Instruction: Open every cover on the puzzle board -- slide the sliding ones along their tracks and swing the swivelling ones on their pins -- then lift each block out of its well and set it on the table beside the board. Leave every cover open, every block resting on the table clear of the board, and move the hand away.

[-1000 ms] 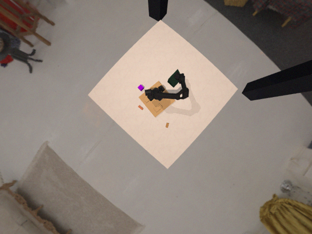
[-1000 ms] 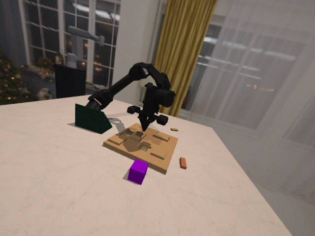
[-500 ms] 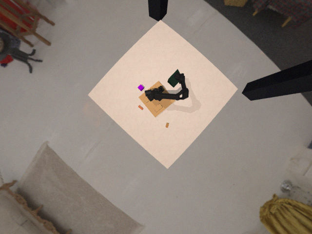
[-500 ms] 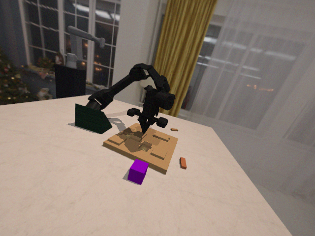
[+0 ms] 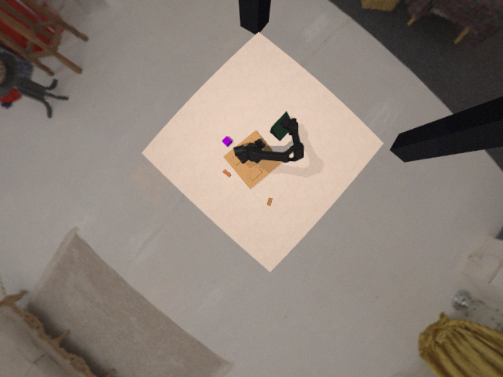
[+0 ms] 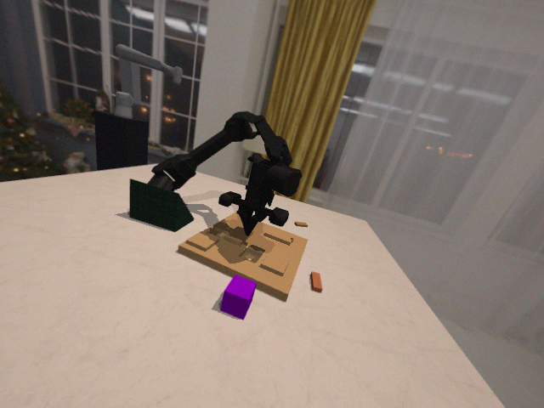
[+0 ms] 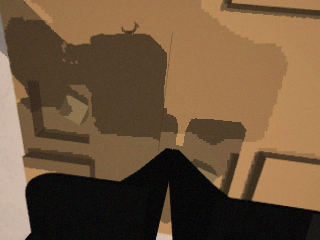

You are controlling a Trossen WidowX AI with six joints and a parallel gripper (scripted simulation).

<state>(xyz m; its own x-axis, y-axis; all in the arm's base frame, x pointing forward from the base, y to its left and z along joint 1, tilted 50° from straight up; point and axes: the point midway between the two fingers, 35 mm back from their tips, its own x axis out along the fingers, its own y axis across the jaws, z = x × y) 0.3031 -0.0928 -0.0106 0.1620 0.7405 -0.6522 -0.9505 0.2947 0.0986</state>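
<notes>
Now: gripper tip 3 cm to the right of the tan puzzle board and 4 cm above it. Round my gripper tip: purple cube: 2 cm ahead, 19 cm to the right, 3 cm below; orange block: 21 cm ahead, 6 cm to the right, 5 cm below.
</notes>
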